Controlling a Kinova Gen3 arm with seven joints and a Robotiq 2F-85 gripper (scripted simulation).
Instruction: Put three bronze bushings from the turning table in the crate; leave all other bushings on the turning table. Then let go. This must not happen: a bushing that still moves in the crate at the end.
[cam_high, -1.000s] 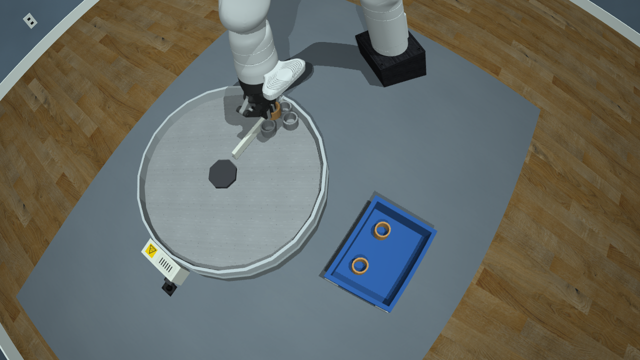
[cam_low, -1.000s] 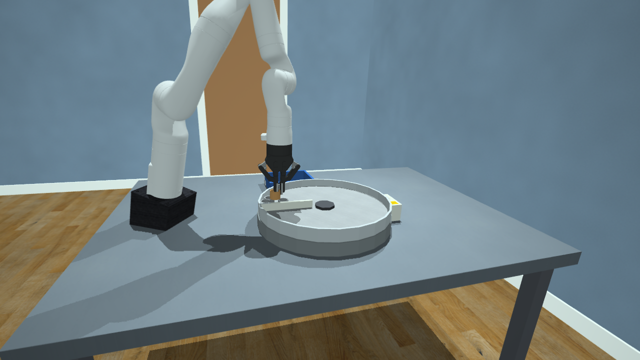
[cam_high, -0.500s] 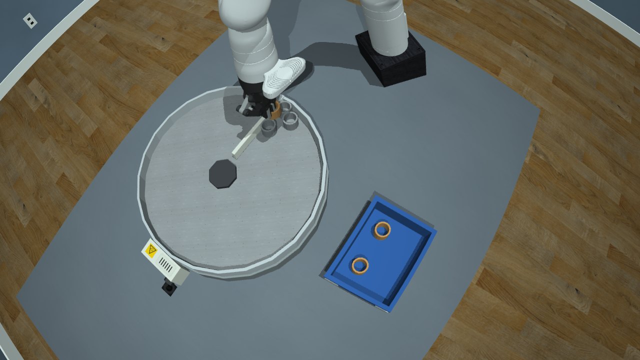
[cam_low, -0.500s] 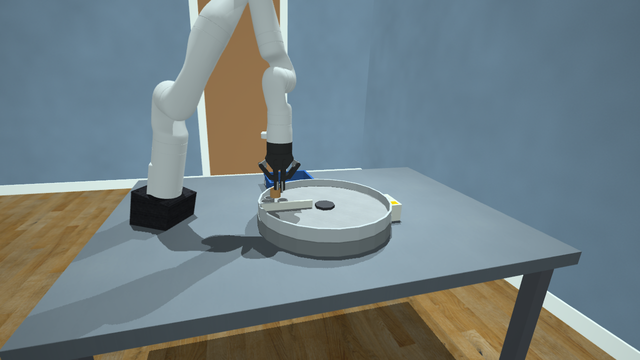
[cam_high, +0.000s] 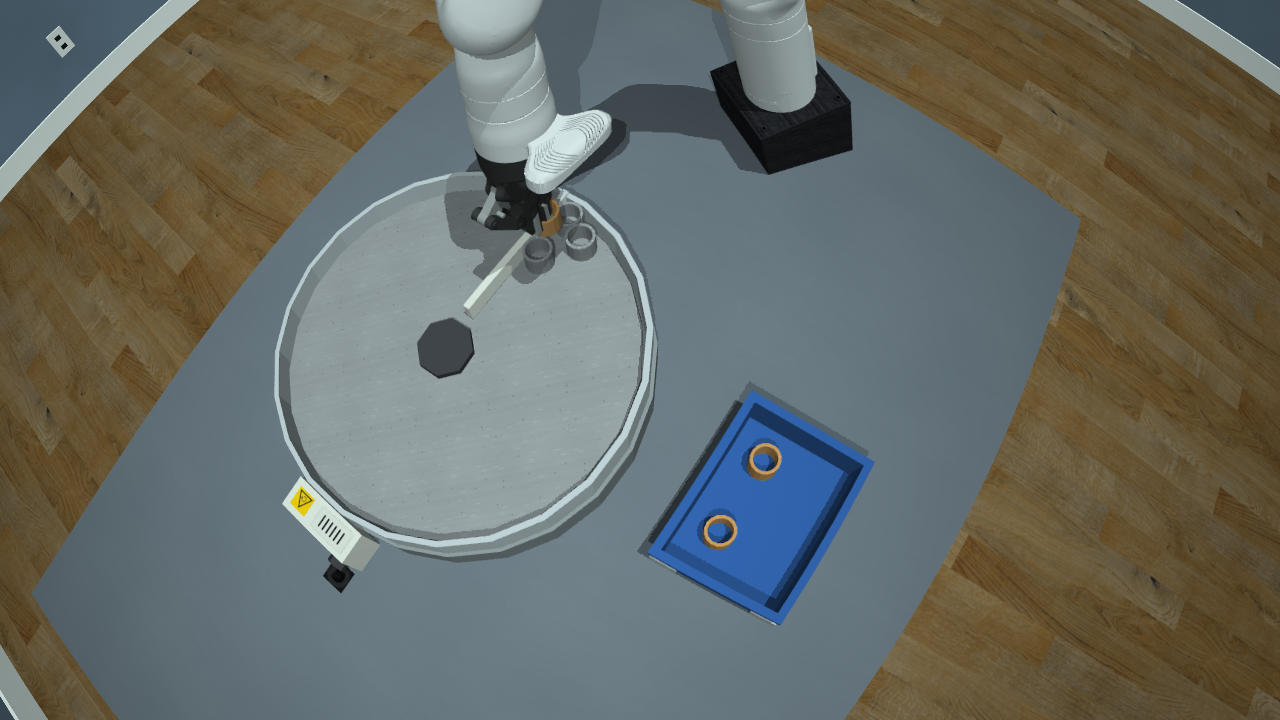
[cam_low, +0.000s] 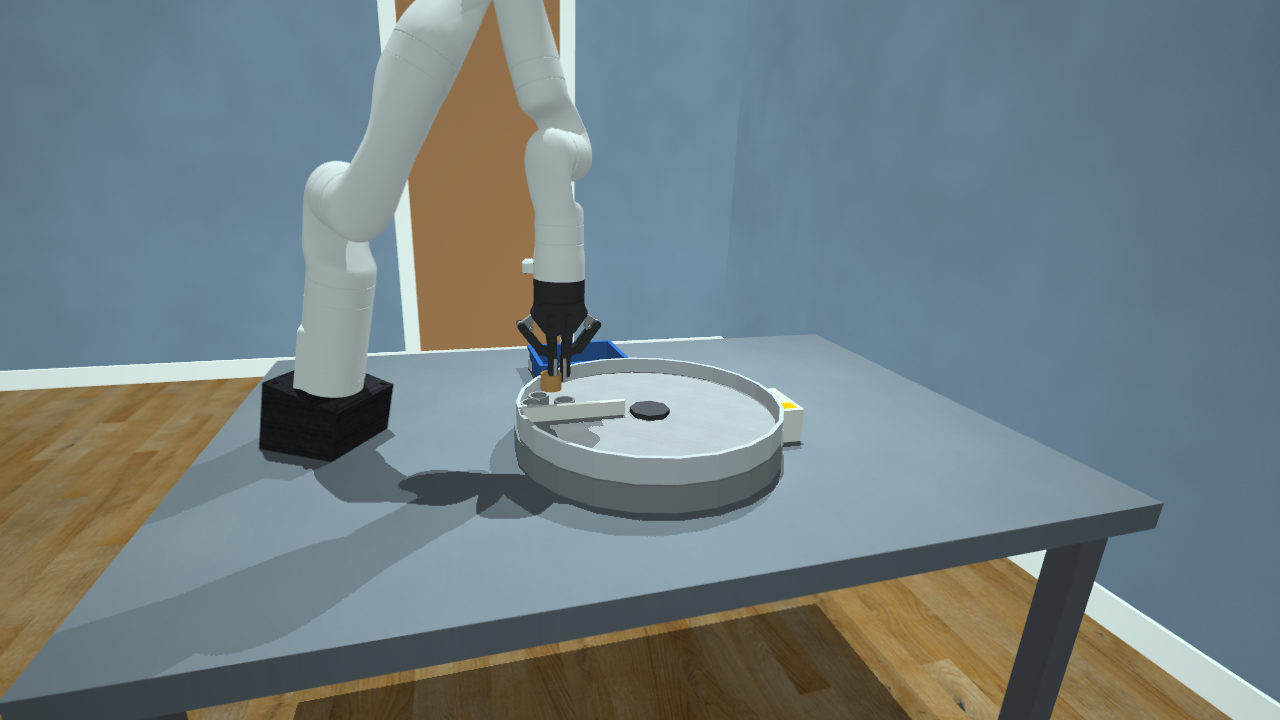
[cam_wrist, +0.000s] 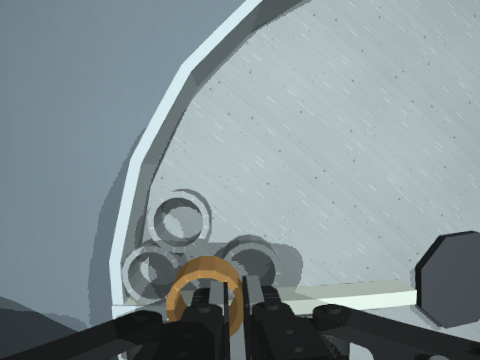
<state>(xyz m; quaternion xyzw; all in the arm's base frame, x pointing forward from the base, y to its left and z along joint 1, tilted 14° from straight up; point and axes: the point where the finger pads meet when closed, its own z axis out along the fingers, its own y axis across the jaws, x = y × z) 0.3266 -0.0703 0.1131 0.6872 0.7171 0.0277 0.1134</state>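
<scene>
Right now my hand is 80 mm short of the blue crate, 340 mm to the right of it and 110 mm above it. Round my hand: turning table (140 mm ahead, 10 mm to the right, 80 mm below).
</scene>
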